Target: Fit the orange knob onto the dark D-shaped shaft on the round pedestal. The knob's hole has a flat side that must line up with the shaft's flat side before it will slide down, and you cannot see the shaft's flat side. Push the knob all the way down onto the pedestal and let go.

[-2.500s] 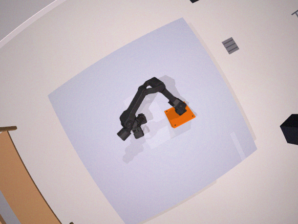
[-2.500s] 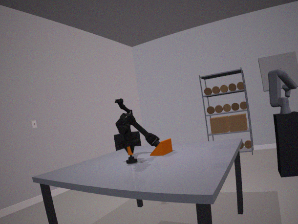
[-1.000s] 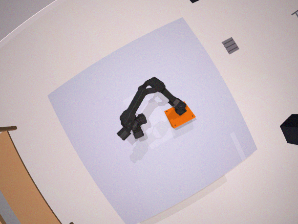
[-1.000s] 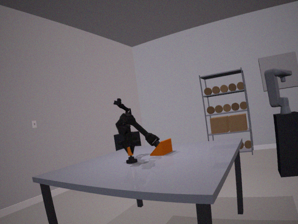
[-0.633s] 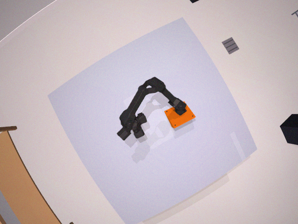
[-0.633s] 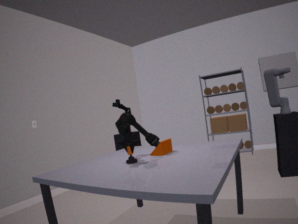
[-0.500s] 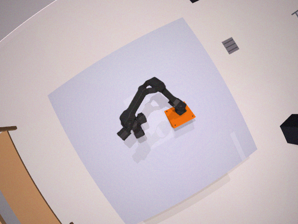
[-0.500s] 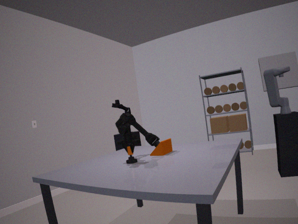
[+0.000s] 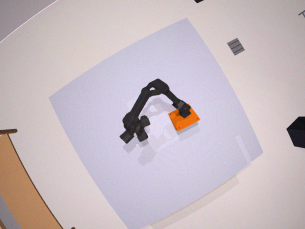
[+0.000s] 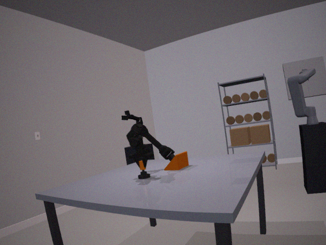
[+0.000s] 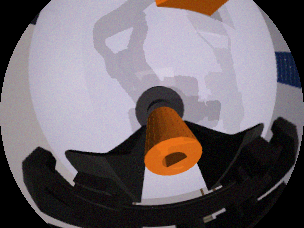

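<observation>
My gripper tip is 20 mm below the orange knob. Also, from my gripper tip: dark round pedestal (40 mm below).
</observation>
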